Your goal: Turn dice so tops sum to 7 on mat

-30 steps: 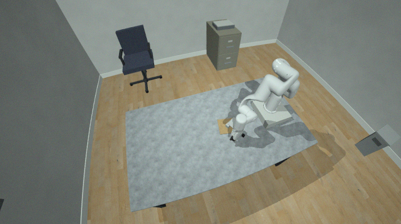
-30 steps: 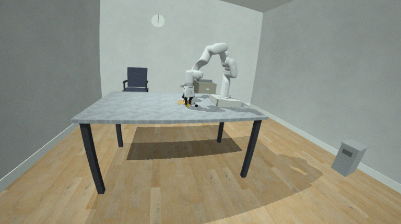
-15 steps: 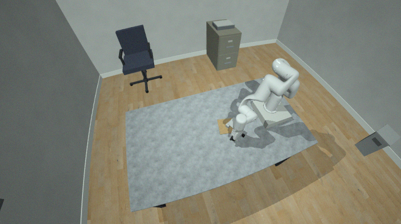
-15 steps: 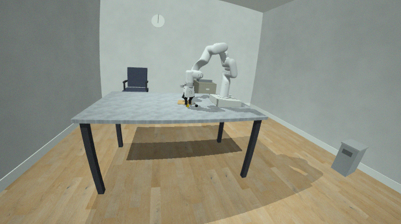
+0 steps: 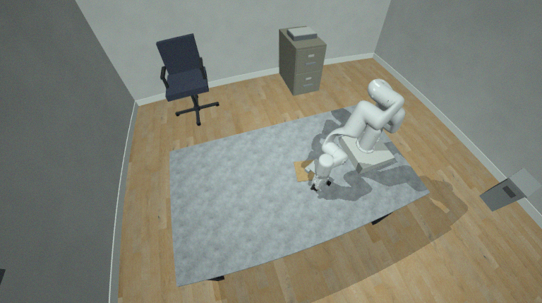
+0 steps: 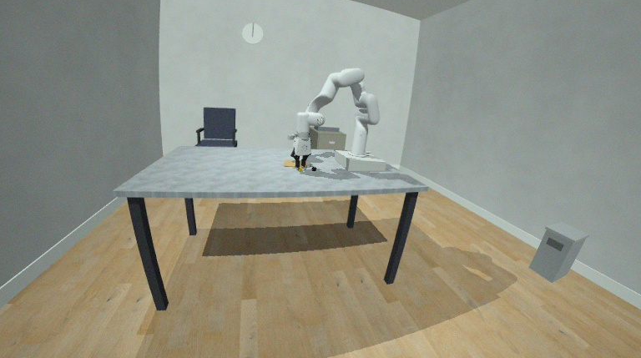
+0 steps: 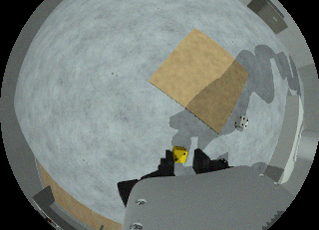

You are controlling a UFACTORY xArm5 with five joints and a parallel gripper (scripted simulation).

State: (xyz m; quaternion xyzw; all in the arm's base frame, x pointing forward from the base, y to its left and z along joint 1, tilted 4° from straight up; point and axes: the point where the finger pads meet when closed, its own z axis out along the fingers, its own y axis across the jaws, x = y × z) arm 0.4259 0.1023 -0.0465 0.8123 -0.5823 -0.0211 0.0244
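The yellow die is 40 mm below my hand. The rest, counted from my hand: white die 90 mm behind, 80 mm to the right, 40 mm below; then black die 80 mm behind, 40 mm below; then tan mat 140 mm to the right, 40 mm below, 10 mm behind.
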